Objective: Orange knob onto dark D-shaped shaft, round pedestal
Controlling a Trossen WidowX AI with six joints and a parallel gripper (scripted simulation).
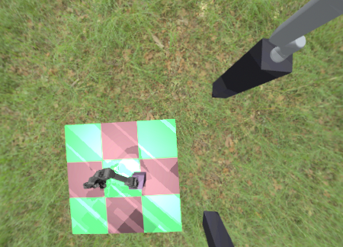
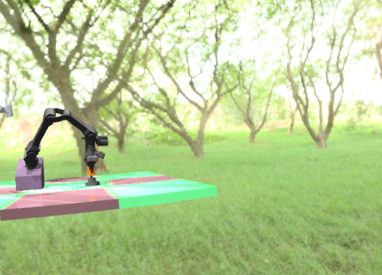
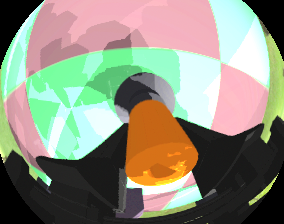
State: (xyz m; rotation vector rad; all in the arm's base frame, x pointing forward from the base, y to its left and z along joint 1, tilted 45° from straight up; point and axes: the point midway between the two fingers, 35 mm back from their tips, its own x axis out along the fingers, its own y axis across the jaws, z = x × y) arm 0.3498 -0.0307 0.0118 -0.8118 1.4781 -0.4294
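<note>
Now: the orange knob 20 mm above my gripper tip. The rest, counted from my gripper tip: dark pedestal (40 mm below).
</note>
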